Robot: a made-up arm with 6 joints. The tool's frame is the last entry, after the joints.
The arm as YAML. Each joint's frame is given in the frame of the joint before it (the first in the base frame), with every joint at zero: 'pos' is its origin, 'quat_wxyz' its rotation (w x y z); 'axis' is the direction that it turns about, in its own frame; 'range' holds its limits. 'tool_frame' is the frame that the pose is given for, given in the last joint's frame.
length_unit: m
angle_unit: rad
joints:
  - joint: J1
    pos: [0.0, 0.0, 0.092]
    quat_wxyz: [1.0, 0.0, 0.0, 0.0]
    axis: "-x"
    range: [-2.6, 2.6]
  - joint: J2
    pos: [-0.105, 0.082, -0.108]
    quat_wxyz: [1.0, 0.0, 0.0, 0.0]
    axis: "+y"
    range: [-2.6, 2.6]
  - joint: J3
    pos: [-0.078, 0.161, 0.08]
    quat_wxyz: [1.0, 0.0, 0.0, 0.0]
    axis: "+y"
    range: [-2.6, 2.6]
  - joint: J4
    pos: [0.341, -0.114, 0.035]
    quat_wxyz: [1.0, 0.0, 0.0, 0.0]
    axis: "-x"
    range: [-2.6, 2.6]
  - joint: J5
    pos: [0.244, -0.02, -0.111]
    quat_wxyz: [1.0, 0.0, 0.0, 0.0]
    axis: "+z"
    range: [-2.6, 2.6]
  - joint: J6
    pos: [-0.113, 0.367, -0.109]
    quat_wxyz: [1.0, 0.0, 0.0, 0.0]
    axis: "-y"
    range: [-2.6, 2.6]
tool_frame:
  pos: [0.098, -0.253, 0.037]
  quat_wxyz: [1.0, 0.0, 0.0, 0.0]
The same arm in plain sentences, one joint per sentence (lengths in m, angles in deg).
The arm has six revolute joints in a row. What follows holds with every joint at zero, and every direction is one of the base frame's. Joint 1 lies 0.0920 m along +z from the base frame's origin and rotates about -x, from -148.97 to 148.97 deg. Joint 2 lies 0.1050 m along -x and 0.0820 m along +y and 0.1080 m along -z from joint 1 and rotates about +y, from -148.97 to 148.97 deg. Joint 3 lies 0.0780 m along -x and 0.1610 m along +y and 0.0800 m along +z from joint 2 and rotates about +y, from -148.97 to 148.97 deg. Joint 4 lies 0.3410 m along +x and 0.1140 m along -y and 0.0350 m along +z from joint 3 and rotates about -x, from -148.97 to 148.97 deg. Joint 5 lies 0.2440 m along +x and 0.0200 m along -y and 0.1110 m along -z from joint 4 and rotates about +z, from -148.97 to 148.97 deg. Joint 6 lies 0.1130 m along -x and 0.3670 m along +y and 0.1090 m along -z from joint 5 and rotates about -y, from -148.97 to 148.97 deg. The tool frame, which is the frame that the pose is given for, lies 0.0980 m along +x and 0.2530 m along -y and 0.0370 m along +z from joint 6; its axes are parallel to the base frame's.
